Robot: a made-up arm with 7 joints.
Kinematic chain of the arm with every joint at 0, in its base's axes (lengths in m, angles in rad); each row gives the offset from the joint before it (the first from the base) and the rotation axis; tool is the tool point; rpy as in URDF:
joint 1: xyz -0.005 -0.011 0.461 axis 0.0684 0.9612 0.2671
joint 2: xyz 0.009 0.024 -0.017 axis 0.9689 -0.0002 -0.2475
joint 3: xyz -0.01 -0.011 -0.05 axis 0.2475 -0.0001 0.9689
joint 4: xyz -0.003 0.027 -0.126 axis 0.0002 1 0
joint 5: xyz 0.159 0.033 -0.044 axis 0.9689 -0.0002 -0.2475
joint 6: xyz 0.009 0.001 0.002 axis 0.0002 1 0
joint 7: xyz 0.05 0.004 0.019 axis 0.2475 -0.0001 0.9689
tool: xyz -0.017 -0.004 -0.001 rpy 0 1.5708 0
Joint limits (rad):
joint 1: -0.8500..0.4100
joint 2: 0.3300..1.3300
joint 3: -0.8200..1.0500
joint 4: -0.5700..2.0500
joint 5: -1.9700..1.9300
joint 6: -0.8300..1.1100
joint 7: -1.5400..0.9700
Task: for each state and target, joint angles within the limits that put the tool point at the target. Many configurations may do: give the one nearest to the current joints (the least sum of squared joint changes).
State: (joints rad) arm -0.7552 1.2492 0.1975 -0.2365 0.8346 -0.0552 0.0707
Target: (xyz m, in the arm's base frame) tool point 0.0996 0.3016 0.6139
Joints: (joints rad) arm -0.8500 1.3300 0.9463 0.5435 0.8202 0.3057 0.1218
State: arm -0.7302 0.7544 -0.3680 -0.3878 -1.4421 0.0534 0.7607
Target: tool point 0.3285 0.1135 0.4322
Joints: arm -0.6911 0.8456 -0.2946 0.2106 -1.5282 0.0879 0.7886
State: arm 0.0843 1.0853 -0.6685 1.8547 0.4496 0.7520 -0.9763
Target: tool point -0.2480 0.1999 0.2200
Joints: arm 0.4100 0.3525 -0.2436 2.0282 0.4555 0.7263 -1.0370
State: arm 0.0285 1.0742 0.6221 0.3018 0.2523 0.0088 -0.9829
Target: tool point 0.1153 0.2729 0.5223
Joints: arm 0.0254 1.0705 0.9265 0.1644 0.2285 -0.0459 -0.9740
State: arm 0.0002 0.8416 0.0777 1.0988 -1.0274 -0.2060 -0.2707
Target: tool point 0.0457 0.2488 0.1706
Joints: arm 0.1572 0.5292 -0.0131 0.9195 -0.9718 -0.3449 -0.2427
